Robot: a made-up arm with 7 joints. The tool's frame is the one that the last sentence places.
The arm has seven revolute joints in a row. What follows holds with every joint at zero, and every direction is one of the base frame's. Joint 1 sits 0.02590 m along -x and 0.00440 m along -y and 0.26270 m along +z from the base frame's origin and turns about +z. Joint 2 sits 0.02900 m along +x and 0.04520 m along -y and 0.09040 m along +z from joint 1 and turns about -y. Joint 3 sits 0.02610 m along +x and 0.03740 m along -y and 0.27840 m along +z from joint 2 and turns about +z. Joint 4 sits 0.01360 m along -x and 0.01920 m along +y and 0.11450 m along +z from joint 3 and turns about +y. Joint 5 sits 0.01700 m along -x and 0.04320 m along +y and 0.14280 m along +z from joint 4 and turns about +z. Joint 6 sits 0.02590 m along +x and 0.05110 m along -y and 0.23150 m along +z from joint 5 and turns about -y. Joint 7 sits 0.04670 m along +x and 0.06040 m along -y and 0.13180 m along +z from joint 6 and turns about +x. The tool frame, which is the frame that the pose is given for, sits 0.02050 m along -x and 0.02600 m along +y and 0.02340 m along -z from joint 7; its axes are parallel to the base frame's.
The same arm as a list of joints. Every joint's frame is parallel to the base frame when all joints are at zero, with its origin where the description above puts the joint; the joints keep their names.
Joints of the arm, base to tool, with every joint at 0 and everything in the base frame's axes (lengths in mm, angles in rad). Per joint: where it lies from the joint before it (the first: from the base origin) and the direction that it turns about. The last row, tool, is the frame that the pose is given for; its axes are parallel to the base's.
joint 1: offset -25.9 -4.4 262.7 axis 0 0 1
joint 2: offset 29.0 -45.2 90.4 axis 0 -1 0
joint 3: offset 26.1 -37.4 278.4 axis 0 0 1
joint 4: offset -13.6 19.2 114.5 axis 0 1 0
joint 5: offset -17.0 43.2 142.8 axis 0 0 1
joint 6: offset 25.9 -51.1 231.5 axis 0 -1 0
joint 7: offset 46.7 -60.4 131.8 axis 1 0 0
tool: offset -20.5 26.0 -23.4

